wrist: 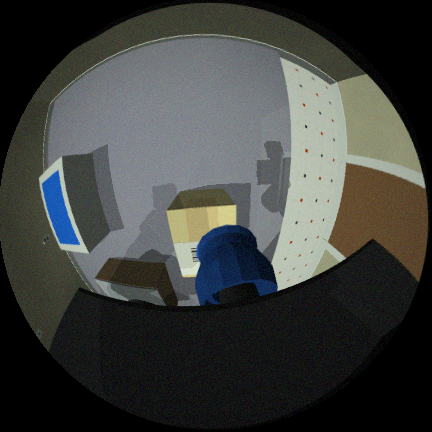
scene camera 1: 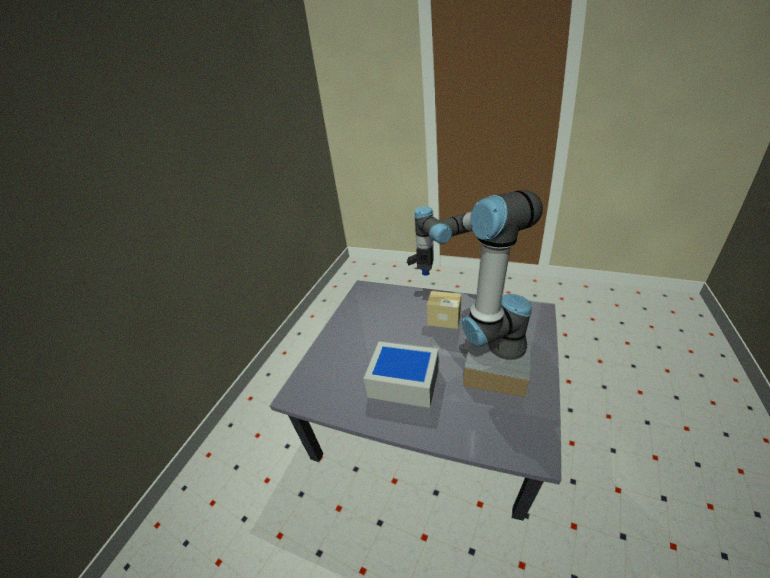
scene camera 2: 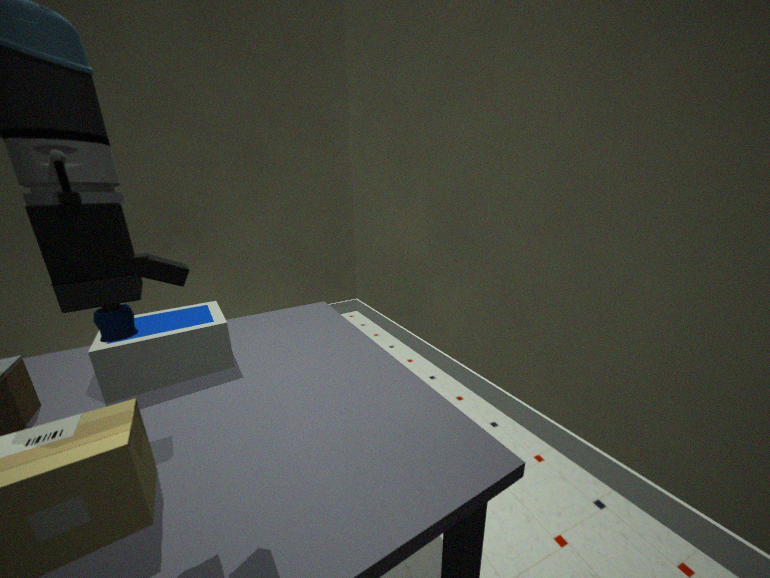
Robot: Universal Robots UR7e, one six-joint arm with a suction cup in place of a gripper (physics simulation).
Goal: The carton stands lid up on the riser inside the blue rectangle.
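Seen in the pictures: hand at its tool point: point(wrist: 227, 251) point(scene camera 1: 425, 273) point(scene camera 2: 119, 335); arm's base at its link origin: point(scene camera 1: 507, 345).
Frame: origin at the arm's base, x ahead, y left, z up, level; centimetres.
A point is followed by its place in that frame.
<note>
The tan carton point(scene camera 1: 443, 312) @(y -18.6, x 28.7, z -1.6 cm) point(scene camera 2: 74, 491) @(y -29.2, x 30.8, z -1.5 cm) point(wrist: 202, 226) @(y -24.0, x 33.2, z 2.2 cm) stands on the table near its back edge, beside the arm's base, with a barcode label and tape on its upper face. The pale riser point(scene camera 1: 398, 389) @(y 27.3, x 38.4, z -2.2 cm) point(scene camera 2: 164, 362) @(y 7.3, x 38.2, z -5.0 cm) point(wrist: 86, 200) @(y 7.3, x 39.0, z -5.1 cm) stands apart from it on the table. The blue rectangle point(scene camera 1: 404, 363) @(y 17.2, x 38.3, z 1.3 cm) point(scene camera 2: 177, 320) @(y 16.1, x 41.9, z 1.2 cm) point(wrist: 60, 207) @(y 13.0, x 40.1, z 1.2 cm) lies on the riser's top and bears nothing. My gripper, a blue suction cup point(scene camera 1: 425, 272) point(scene camera 2: 116, 335) point(wrist: 227, 240), hangs in the air above table height, apart from the carton, with nothing on it. In the wrist view the cup hides part of the carton.
The grey table point(scene camera 1: 335, 373) @(y 18.4, x 69.6, z -10.8 cm) point(scene camera 2: 298, 423) @(y -21.8, x 58.3, z -10.8 cm) point(wrist: 190, 100) @(y -22.9, x 58.8, z -10.8 cm) bears all these things. The arm's base stands on a brown block with a grey top point(scene camera 1: 495, 378) @(y 15.2, x 3.7, z -2.8 cm) point(wrist: 135, 272) @(y -1.0, x 14.8, z -5.2 cm), to the right of the riser in the first scene view. The arm's elbow stands high above that block.
</note>
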